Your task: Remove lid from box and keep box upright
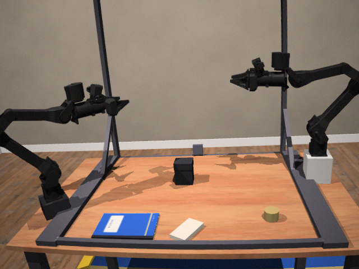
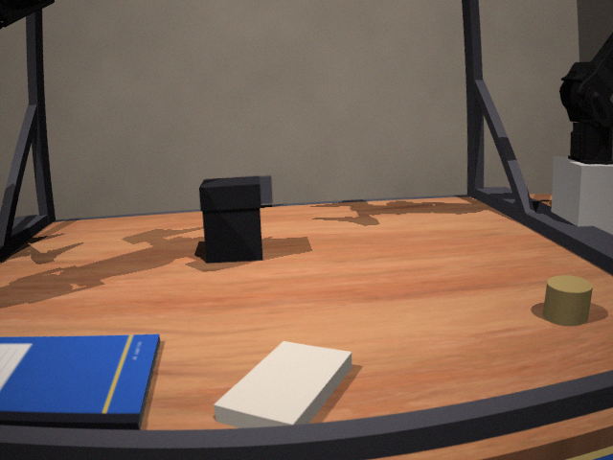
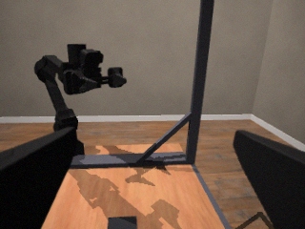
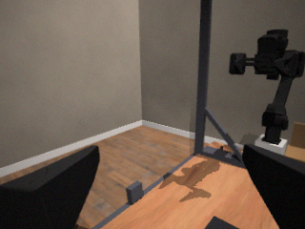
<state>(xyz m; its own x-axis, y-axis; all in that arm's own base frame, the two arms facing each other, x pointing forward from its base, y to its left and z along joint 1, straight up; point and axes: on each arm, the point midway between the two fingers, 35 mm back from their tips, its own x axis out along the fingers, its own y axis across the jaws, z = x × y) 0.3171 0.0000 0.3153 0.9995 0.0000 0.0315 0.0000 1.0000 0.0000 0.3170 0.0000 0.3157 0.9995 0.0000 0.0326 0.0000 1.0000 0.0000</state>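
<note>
Right now the black lid is 340 mm below my left hand, 240 mm to the right of it and 30 mm behind it.
Right now my right hand is 1 cm short of the black lid, 24 cm to the right of it and 29 cm above it.
</note>
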